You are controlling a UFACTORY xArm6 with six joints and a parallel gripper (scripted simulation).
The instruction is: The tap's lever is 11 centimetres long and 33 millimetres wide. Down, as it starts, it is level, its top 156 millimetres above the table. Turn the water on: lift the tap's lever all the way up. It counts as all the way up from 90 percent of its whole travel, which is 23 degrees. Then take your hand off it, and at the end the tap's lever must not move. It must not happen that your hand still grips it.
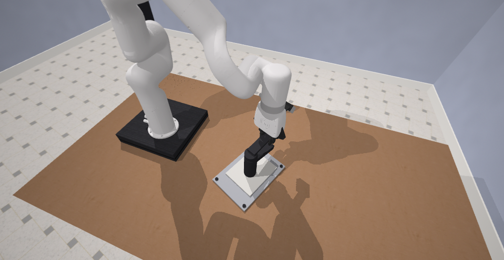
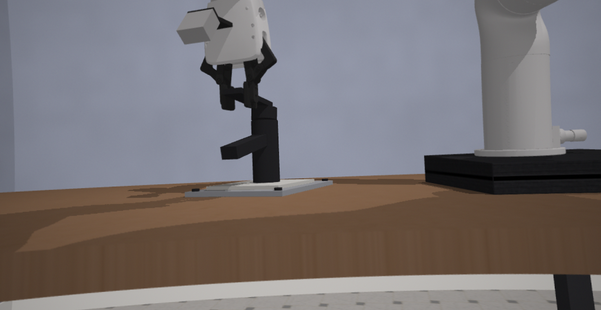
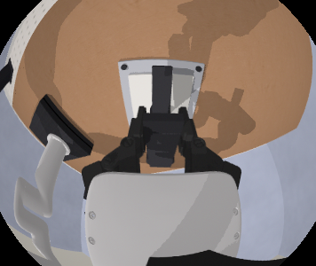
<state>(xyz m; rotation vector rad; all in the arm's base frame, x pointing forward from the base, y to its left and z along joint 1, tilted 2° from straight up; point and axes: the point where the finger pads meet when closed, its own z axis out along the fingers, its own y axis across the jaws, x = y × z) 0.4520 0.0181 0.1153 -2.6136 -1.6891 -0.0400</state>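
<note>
The black tap lever is 60 mm to the right of my hand, 20 mm behind it and 10 mm below it.
</note>
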